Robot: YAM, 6 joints.
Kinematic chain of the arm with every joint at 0, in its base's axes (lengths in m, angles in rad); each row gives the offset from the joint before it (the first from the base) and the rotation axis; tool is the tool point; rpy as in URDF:
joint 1: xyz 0 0 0.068 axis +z
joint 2: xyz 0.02 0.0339 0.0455 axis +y
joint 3: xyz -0.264 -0.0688 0 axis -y
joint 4: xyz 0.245 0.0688 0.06 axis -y
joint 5: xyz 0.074 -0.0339 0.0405 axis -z
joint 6: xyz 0.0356 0 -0.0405 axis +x
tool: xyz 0 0 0 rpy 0 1.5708 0
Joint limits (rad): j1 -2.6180..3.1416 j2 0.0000..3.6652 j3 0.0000..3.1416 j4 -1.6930..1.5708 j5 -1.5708..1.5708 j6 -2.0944..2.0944
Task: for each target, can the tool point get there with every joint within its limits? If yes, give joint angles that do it. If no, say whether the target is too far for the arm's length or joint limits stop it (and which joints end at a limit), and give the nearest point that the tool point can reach.
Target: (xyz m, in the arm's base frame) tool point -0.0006 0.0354 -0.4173
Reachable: no: joint limits stop it (at a limit: joint 2) | nearest point -0.0013 0.0780 -0.3376 | short by 0.090 m
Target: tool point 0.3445 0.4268 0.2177
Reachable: yes | joints 0.9146 2.4563 2.2813 -0.6570 0.3613 0.9974
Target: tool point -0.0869 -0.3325 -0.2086
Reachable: yes | joints -1.7388 3.1159 1.6336 -0.3377 1.0078 -0.1254
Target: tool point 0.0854 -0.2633 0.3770
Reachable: yes | joints -1.3681 1.2367 1.1101 -0.0317 -1.0348 0.5625
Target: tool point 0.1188 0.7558 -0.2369
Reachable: no: too far | nearest point 0.0910 0.5792 -0.1528 | short by 0.198 m
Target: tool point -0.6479 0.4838 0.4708
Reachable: no: too far | nearest point -0.4728 0.3530 0.3718 | short by 0.240 m
